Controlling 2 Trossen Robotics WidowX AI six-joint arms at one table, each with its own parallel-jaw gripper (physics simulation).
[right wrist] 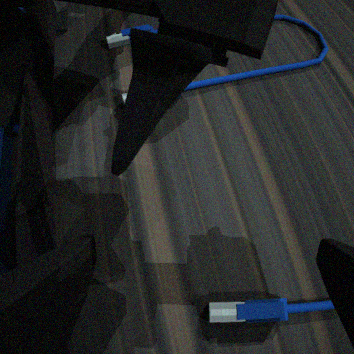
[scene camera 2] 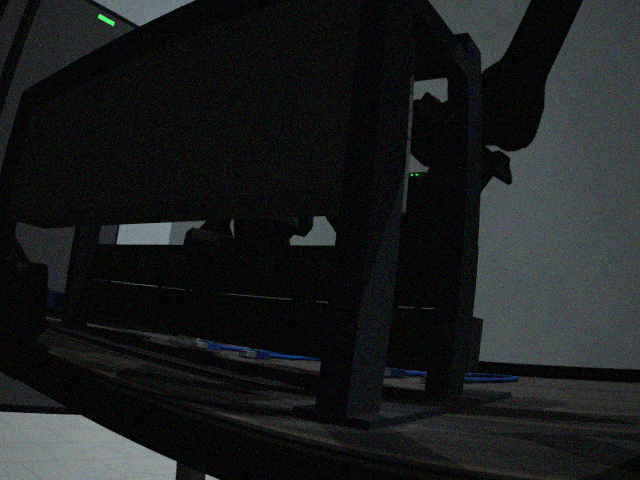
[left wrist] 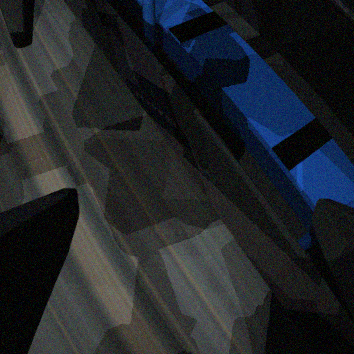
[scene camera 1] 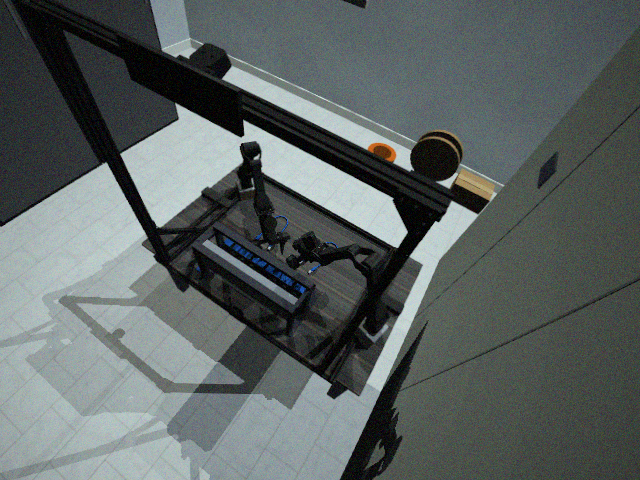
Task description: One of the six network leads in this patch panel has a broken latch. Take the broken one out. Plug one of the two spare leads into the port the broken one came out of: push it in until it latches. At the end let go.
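Places are measured from the left arm's base along level axes (x ahead, y left, z up), in metres.
Where they show: left gripper, between the fingertips: [right wrist: 52,145] [left wrist: 200,206]; right gripper, between the fingertips: [right wrist: 209,250] [scene camera 1: 295,252]; left arm's base, origin of its link: [scene camera 1: 246,184]; right arm's base, origin of its link: [scene camera 1: 372,326].
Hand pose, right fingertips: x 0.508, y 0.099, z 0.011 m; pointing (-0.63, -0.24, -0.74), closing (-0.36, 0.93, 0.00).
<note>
Each offset is from my right fingertips to the centre of the thing. "*": to the spot under its first point. Level surfaces: height alone.
The patch panel @(0.051 m up, 0.070 m ahead, 0.192 m right) [scene camera 1: 251,272] [scene camera 2: 196,139] stands in a dark frame. Its blue leads @(* 0.039 m down, 0.007 m ahead, 0.146 m right) [scene camera 1: 266,266] [left wrist: 270,105] show as a bundle with black straps in the left wrist view; no latch can be made out. One spare lead's blue plug with a clear tip @(* 0.067 m down, 0.008 m ahead, 0.044 m left) [right wrist: 261,310] lies on the table. The other spare lead @(* 0.075 m down, 0.225 m back, 0.037 m left) [scene camera 1: 281,222] [right wrist: 320,45] lies in a loop below the left arm. My left gripper [scene camera 1: 278,243] [left wrist: 200,206] is open and empty beside the blue bundle. My right gripper [scene camera 1: 294,253] [right wrist: 209,250] is open above the table, the spare plug below its fingers.
The grippers are close together; one left finger shows in the upper part of the right wrist view. The panel frame stands alongside both. A tall dark gantry [scene camera 1: 121,186] spans the wooden table @(0.080 m down) [scene camera 1: 305,217]. Scene camera 2 is very dark, and its gripper outlines are unclear.
</note>
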